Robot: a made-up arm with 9 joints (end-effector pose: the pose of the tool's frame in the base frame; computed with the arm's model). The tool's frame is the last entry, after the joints.
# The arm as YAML. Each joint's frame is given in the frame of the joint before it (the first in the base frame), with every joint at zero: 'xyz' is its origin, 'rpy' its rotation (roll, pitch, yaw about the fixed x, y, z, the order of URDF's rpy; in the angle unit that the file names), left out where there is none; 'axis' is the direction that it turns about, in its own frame. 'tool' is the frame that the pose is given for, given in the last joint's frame.
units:
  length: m
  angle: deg
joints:
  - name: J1
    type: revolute
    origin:
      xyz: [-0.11, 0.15, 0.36]
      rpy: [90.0, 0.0, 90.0]
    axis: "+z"
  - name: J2
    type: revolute
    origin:
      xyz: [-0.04, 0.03, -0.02]
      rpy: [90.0, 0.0, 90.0]
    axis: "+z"
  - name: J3
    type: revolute
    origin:
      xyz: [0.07, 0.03, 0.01]
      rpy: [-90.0, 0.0, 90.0]
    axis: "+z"
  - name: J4
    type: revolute
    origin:
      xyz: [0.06, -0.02, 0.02]
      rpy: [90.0, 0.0, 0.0]
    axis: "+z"
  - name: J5
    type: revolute
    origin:
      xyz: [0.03, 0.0, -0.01]
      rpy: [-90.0, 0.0, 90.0]
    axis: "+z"
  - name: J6
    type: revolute
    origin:
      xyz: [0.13, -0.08, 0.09]
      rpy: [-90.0, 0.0, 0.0]
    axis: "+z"
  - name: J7
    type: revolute
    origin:
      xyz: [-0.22, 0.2, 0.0]
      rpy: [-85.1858, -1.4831, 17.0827]
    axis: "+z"
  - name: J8
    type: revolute
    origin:
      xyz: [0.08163, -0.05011, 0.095]
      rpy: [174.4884, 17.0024, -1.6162]
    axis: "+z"
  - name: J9
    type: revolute
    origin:
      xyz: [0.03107, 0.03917, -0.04]
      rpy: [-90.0, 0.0, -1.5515]
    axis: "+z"
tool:
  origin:
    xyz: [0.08, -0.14, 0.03]
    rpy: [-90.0, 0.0, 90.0]
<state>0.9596 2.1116 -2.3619 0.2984 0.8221 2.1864 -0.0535 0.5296 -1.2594</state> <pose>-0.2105 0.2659 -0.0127 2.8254 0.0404 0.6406</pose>
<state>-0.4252 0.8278 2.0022 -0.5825 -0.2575 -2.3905 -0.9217 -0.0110 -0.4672</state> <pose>-0.3796 -0.2067 0.3694 0.8544 2.2984 -1.4569</pose>
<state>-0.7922 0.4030 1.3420 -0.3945 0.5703 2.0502 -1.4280 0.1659 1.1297</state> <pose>-0.4108 0.4074 0.1708 1.4853 0.7827 -0.4518</pose>
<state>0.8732 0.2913 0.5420 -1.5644 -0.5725 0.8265 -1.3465 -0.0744 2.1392</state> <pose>-0.4044 -0.1166 0.2452 1.9645 1.6844 1.3863</pose>
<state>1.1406 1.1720 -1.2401 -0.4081 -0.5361 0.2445 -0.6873 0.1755 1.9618</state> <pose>0.1958 0.4377 0.4558 1.8520 -1.1371 -0.8889</pose>
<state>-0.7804 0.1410 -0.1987 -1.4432 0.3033 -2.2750 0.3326 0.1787 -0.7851</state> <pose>0.3141 0.0172 0.3448 -0.3731 1.5753 -0.6727</pose>
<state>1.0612 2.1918 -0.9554 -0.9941 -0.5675 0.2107 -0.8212 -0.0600 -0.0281</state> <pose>-0.1534 0.2877 0.2296 1.6012 1.3156 0.4730</pose>
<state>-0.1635 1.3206 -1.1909 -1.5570 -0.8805 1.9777 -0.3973 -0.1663 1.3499</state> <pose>-0.2462 0.0198 0.1239 -0.0101 1.5601 2.6876</pose>
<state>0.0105 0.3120 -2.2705 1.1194 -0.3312 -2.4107 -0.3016 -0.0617 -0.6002</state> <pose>0.0178 -0.1710 0.2758 1.9738 -0.8105 0.4605</pose>
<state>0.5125 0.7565 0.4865 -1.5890 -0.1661 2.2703 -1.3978 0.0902 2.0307</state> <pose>-0.4165 0.1285 -0.1363 1.4224 0.8078 1.1099</pose>
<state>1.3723 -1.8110 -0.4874 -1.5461 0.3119 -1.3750 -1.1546 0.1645 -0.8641</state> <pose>-0.5286 -0.0822 0.4756 1.0442 0.1078 -1.7192</pose>
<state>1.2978 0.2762 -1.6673 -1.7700 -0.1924 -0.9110 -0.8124 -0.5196 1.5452</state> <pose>0.0302 -0.0952 0.8246 -2.1528 1.7799 0.7549</pose>
